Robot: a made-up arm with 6 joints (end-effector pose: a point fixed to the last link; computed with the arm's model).
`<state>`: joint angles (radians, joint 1 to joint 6).
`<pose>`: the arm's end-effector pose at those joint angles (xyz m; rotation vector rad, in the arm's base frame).
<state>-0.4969 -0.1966 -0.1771 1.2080 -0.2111 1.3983</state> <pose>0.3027 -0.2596 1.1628 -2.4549 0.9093 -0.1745</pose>
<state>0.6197 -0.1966 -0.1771 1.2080 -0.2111 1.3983</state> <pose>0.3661 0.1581 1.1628 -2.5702 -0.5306 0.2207</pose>
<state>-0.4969 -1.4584 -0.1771 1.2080 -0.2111 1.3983</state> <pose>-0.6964 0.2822 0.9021 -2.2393 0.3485 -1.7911</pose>
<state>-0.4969 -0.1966 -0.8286 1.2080 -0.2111 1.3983</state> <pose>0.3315 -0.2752 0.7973 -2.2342 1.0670 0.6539</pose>
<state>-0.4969 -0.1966 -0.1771 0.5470 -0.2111 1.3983</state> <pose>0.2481 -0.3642 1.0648 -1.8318 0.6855 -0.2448</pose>
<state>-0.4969 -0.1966 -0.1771 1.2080 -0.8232 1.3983</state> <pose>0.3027 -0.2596 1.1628 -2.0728 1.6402 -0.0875</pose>
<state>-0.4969 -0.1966 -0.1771 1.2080 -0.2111 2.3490</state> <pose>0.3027 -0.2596 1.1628 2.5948 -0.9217 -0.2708</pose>
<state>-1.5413 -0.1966 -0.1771 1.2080 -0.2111 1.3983</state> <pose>-0.0724 -0.3922 1.1628 -1.7337 2.0841 -0.5156</pose>
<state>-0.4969 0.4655 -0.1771 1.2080 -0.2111 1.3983</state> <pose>0.7212 -0.4865 0.7312 -2.2289 1.0688 0.6669</pose>
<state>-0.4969 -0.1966 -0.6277 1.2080 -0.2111 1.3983</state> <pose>0.3452 -0.2826 0.9112 -2.3244 1.0287 0.4039</pose>
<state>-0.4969 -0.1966 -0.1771 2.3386 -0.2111 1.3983</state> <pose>0.4218 -0.0420 1.1119 2.3866 -0.8710 -0.0432</pose>
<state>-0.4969 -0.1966 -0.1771 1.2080 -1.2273 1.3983</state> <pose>0.3027 -0.2596 1.1628 -1.7206 2.0605 -0.0247</pose>
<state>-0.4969 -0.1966 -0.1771 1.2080 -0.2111 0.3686</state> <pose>0.3027 -0.2596 1.1628 -1.4912 0.5862 -0.4982</pose>
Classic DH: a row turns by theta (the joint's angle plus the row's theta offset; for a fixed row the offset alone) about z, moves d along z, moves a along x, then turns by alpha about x. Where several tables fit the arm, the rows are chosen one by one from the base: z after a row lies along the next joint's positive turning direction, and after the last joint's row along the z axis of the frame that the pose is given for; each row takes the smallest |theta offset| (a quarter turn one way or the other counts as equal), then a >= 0, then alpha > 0; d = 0 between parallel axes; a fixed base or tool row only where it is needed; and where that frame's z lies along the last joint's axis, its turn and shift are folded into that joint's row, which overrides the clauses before.
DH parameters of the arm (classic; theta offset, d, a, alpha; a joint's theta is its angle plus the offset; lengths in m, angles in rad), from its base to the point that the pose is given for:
joint 1: 0 0.2545 0 -1.5708
joint 2: -1.5708 0 0.6903 3.1416
joint 3: 0 0 0 -1.5708
joint 4: 0 -0.5291 0 1.5708
joint 5: 0 0.2364 0 -1.5708
joint 6: 1.5708 0 0 1.5708
tool (fixed): -1.5708 0 0 0

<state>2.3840 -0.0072 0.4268 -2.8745 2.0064 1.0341</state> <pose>-0.5209 0.1788 1.1107 -0.0095 1.3738 0.2394</pose>
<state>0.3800 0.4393 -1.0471 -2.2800 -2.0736 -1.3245</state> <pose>0.0910 0.2021 0.3369 -1.2363 -1.3875 0.3662</pose>
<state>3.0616 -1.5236 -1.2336 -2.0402 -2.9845 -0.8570</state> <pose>0.1133 -0.1164 0.2363 1.9289 -0.0695 -0.3574</pose>
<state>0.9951 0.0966 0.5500 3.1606 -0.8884 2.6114</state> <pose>0.0980 0.5851 1.1693 1.0684 -1.0091 1.1808</pose>
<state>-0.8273 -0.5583 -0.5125 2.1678 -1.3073 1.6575</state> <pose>0.2020 -0.0233 1.0595 1.1748 -2.2388 0.1451</pose>
